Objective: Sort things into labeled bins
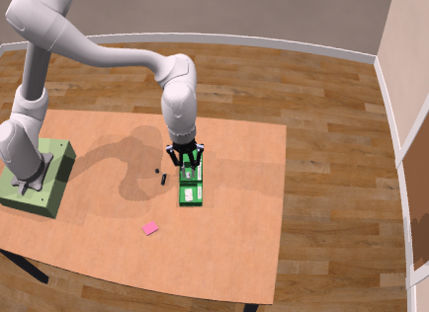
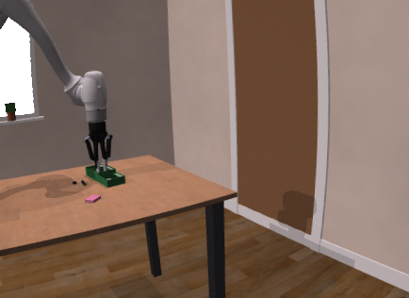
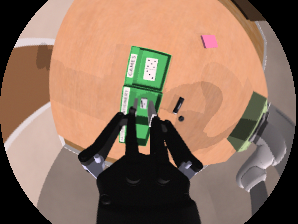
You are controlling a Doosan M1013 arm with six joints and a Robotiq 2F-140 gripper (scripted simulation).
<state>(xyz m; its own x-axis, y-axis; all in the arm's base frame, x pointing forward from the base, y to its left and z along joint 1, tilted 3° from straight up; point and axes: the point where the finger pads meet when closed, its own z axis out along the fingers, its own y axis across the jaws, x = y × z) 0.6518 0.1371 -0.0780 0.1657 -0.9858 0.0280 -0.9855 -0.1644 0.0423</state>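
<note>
Right now the small white piece is 4 cm below my hand. Also, from my hand: white thing (8 cm to the right, 4 cm below, 1 cm ahead); then black bar (9 cm behind, 5 cm below, 3 cm to the right); then small dark piece (13 cm behind, 5 cm below, 1 cm to the left).
</note>
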